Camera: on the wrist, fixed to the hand. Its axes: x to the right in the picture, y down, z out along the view.
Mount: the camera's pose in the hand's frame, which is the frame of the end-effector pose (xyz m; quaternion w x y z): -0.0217 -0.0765 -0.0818 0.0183 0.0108 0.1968 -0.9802
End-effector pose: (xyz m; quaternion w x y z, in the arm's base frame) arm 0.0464 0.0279 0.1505 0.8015 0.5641 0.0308 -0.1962
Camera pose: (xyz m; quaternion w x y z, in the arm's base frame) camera 0.0138 0.0870 0.0585 0.1898 -0.0274 -0.7091 0.6785
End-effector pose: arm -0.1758 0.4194 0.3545 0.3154 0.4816 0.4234 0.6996
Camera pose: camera -0.2429 0.4112 0.2626 0.6030 -0.5405 0.5494 -0.2061
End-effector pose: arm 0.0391 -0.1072 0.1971 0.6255 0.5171 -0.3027 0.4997
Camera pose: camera 0.0927 -0.0337 0.1283 0.5553 0.2146 0.6298 -0.4990
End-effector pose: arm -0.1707 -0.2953 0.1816 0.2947 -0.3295 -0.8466 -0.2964
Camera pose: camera -0.1887 -0.4070 0.1962 0.1150 -0.8853 0.2837 0.3500
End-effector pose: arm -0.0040 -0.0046 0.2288 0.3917 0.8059 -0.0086 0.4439
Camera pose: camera -0.0475 0.0934 0.1899 0.4353 -0.0600 0.8717 -0.2171
